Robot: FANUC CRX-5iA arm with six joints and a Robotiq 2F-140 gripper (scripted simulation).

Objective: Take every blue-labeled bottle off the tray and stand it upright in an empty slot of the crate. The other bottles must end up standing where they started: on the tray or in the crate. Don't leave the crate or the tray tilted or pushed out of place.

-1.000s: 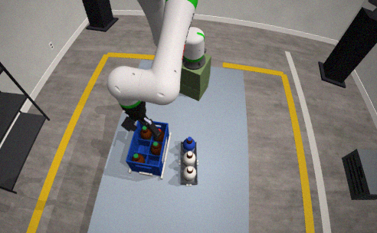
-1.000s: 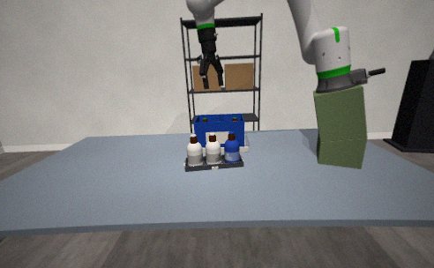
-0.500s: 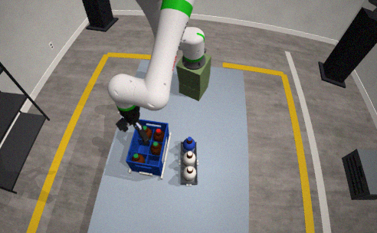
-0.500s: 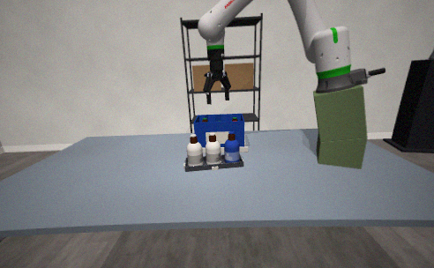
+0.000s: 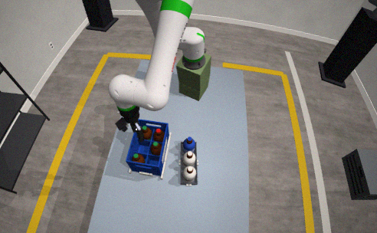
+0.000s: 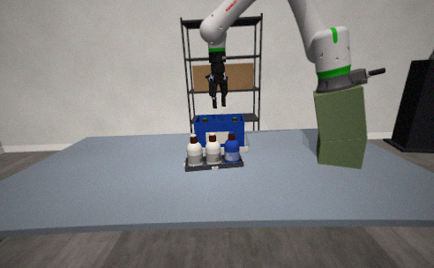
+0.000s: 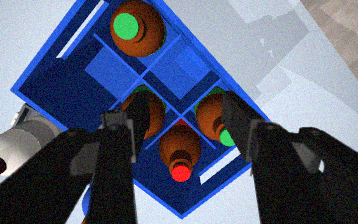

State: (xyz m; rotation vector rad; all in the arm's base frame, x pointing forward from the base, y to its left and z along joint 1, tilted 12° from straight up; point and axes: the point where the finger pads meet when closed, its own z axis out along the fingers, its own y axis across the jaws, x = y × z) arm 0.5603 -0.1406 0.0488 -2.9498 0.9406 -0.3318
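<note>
The blue-labeled bottle lies 26 cm to the left of my hand, 17 cm below it and 11 cm behind it. Also, from my hand: blue crate (17 cm below, 4 cm to the left, 1 cm behind).
</note>
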